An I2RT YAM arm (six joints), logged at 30 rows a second.
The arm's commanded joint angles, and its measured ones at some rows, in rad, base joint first. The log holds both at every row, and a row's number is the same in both.
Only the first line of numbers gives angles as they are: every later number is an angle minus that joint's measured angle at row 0.
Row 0, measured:
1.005, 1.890, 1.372, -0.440, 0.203, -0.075
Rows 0 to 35, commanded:
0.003, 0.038, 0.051, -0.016, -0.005, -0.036
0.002, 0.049, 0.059, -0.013, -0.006, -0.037
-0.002, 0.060, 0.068, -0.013, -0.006, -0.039
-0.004, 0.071, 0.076, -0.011, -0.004, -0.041
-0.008, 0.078, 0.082, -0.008, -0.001, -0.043
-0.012, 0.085, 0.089, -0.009, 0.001, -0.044
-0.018, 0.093, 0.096, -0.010, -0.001, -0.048
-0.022, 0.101, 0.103, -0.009, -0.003, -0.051
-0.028, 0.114, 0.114, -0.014, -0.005, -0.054
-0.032, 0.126, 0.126, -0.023, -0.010, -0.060
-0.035, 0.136, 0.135, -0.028, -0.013, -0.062
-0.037, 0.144, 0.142, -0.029, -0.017, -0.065
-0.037, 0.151, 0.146, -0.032, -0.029, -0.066
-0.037, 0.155, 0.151, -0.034, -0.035, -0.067
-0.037, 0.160, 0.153, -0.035, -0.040, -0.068
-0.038, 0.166, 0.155, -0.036, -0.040, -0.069
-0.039, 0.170, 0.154, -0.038, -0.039, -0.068
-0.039, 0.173, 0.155, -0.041, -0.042, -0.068
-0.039, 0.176, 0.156, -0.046, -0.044, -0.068
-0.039, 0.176, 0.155, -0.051, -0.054, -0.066
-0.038, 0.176, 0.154, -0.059, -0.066, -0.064
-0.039, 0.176, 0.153, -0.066, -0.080, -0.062
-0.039, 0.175, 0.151, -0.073, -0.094, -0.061
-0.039, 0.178, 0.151, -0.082, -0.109, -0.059
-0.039, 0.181, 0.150, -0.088, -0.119, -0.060
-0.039, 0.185, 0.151, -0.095, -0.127, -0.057
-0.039, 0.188, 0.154, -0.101, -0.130, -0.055
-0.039, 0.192, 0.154, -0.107, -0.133, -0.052
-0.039, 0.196, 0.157, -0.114, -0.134, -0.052
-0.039, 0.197, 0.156, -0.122, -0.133, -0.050
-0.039, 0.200, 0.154, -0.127, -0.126, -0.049
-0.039, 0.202, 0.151, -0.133, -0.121, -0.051
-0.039, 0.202, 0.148, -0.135, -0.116, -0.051
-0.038, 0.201, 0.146, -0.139, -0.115, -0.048
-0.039, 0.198, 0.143, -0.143, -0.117, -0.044
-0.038, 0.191, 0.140, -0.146, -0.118, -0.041
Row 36, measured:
-0.038, 0.194, 0.132, -0.109, -0.098, -0.051
